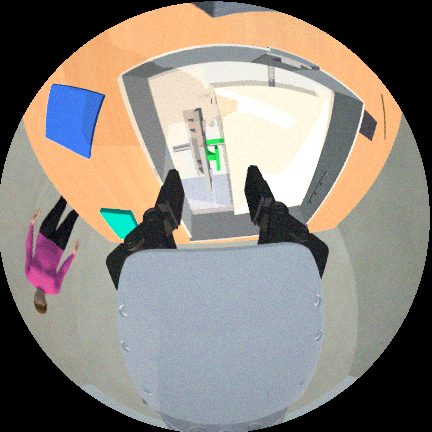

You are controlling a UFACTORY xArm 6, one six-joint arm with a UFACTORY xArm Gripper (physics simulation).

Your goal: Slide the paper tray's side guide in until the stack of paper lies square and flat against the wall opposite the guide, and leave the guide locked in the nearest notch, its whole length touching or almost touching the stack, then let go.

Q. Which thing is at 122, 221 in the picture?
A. A teal block.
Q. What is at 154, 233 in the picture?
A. My gripper.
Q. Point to a cream paper stack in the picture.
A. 280, 130
